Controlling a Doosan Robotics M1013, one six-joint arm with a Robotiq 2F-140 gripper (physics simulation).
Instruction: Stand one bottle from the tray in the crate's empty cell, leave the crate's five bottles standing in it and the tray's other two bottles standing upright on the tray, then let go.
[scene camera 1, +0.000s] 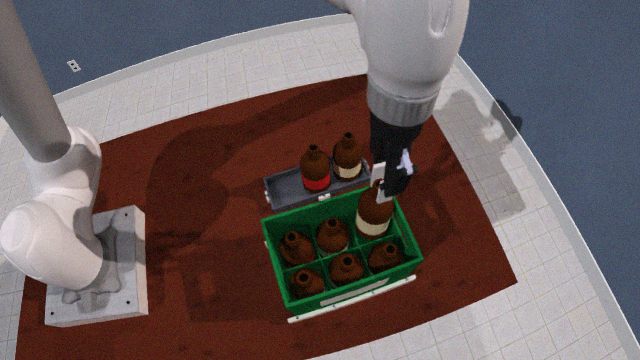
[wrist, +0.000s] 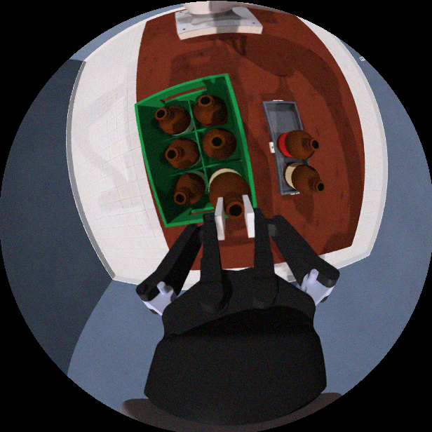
gripper: scene camera 1; wrist
red-labelled bottle: scene camera 1; wrist
same spot on gripper: (wrist: 161, 287) = (scene camera 1: 397, 166)
same spot on red-labelled bottle: (wrist: 296, 143) = (scene camera 1: 316, 166)
